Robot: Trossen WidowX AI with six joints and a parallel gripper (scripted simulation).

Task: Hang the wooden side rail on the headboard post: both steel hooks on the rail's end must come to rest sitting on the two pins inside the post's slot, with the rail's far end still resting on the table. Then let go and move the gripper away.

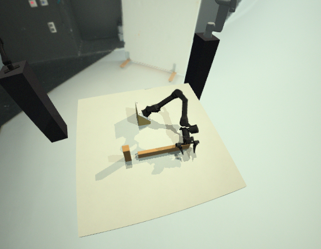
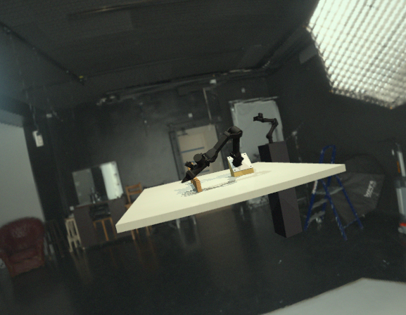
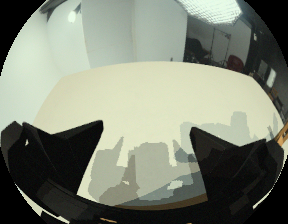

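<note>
Now: gripper tip 17 cm past the wooden headboard post, 45 cm to the left of it and 1 cm below it.
</note>
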